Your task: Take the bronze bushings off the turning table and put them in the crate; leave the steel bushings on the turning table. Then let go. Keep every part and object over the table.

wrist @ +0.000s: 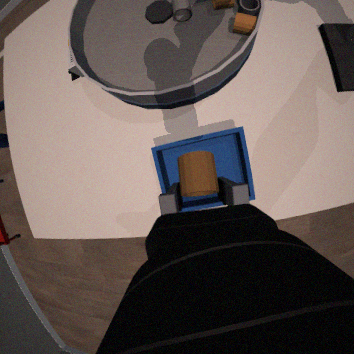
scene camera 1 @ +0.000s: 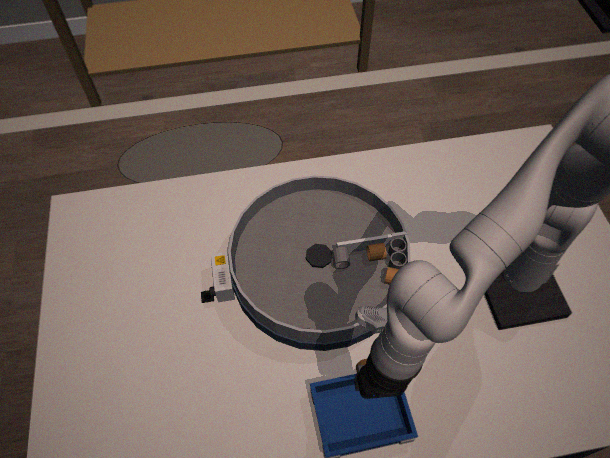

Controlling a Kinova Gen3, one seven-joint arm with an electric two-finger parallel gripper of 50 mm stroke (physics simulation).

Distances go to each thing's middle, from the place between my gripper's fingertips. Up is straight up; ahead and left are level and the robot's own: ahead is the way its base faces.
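Blue crate [wrist: 228, 146] in sight, 18 cm below my hand.
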